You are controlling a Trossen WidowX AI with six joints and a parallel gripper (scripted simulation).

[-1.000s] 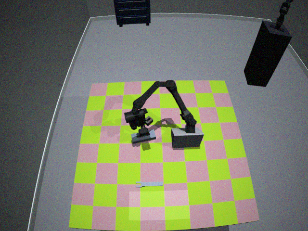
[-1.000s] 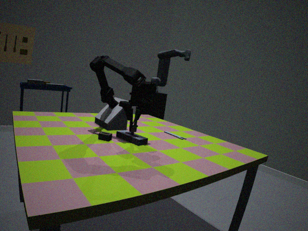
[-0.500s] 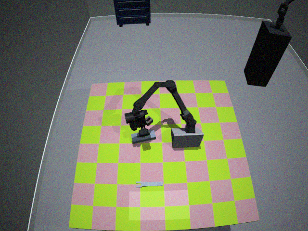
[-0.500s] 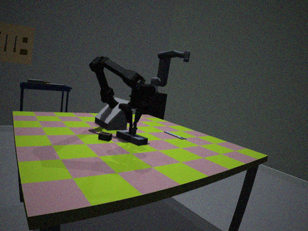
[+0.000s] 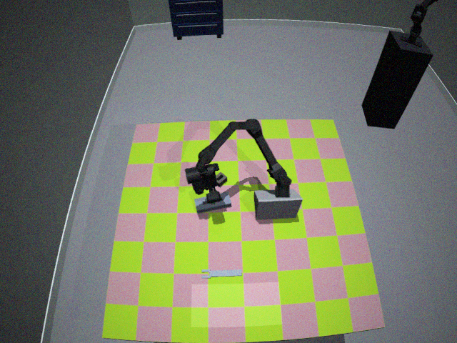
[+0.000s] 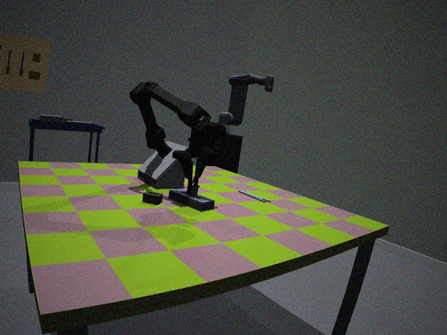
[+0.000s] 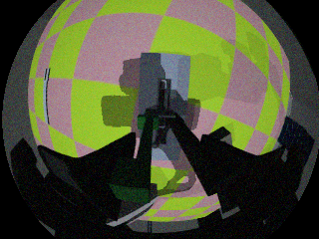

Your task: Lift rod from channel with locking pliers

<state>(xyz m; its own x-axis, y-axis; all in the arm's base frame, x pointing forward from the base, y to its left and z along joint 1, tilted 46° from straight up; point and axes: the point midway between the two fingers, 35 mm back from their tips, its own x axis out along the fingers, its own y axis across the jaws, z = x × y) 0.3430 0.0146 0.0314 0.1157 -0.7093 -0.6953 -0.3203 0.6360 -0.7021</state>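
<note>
Now: the grey channel block 8 cm below my gripper tip. Round my gripper tip: small dark holster: 2 cm behind, 14 cm to the right, 9 cm below; then thin flat grey tool: 6 cm behind, 37 cm to the left, 10 cm below.
</note>
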